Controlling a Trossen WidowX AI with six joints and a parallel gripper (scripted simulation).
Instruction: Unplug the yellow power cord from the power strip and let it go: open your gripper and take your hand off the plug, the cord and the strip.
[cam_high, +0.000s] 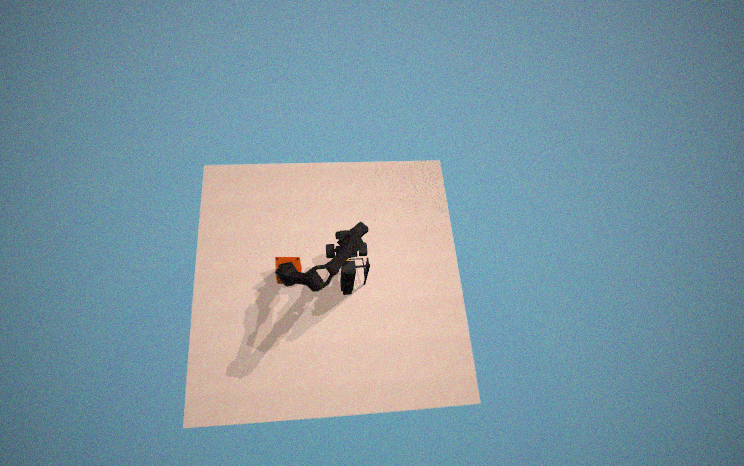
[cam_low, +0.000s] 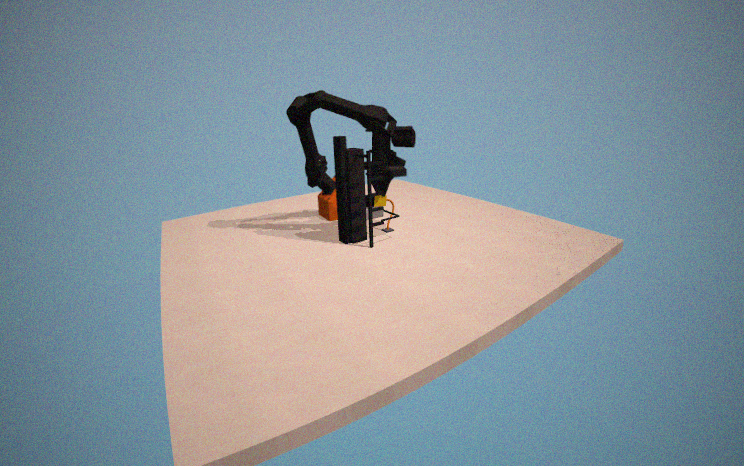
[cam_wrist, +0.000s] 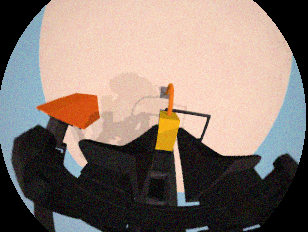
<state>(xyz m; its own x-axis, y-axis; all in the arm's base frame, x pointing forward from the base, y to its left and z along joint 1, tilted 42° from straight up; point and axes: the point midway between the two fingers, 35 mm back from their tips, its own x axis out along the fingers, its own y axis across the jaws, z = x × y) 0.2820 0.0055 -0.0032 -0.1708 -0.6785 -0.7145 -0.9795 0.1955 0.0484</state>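
The grey foot is 30 mm to the left of my gripper tip and 120 mm below it. The rest, counted from my gripper tip: power strip: 10 mm behind, 110 mm to the right, 20 mm above; thin black rack: 80 mm ahead, 110 mm to the right, 20 mm above; yellow plug: 30 mm to the right.
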